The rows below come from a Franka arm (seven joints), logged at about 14 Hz.
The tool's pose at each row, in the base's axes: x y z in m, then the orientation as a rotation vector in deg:
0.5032, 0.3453, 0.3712, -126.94, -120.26, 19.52
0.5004, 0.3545, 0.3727, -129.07, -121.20, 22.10
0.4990, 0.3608, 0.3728, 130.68, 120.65, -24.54
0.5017, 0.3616, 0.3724, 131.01, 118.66, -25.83
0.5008, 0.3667, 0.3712, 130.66, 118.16, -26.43
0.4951, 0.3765, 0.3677, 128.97, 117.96, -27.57
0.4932, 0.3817, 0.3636, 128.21, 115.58, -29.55
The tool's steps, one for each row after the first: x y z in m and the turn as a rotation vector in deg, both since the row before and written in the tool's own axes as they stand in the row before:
0.0088, -0.0036, -0.0018, -0.73, -2.72, 0.83
0.0061, -0.0019, -0.0008, -0.37, -2.36, 1.22
0.0010, 0.0026, -0.0003, 0.07, -1.19, 1.19
0.0052, -0.0013, 0.0003, -0.06, -0.65, 0.15
0.0099, -0.0061, 0.0023, -0.38, -1.49, -0.47
0.0060, -0.0017, 0.0030, -0.21, -2.25, 1.05

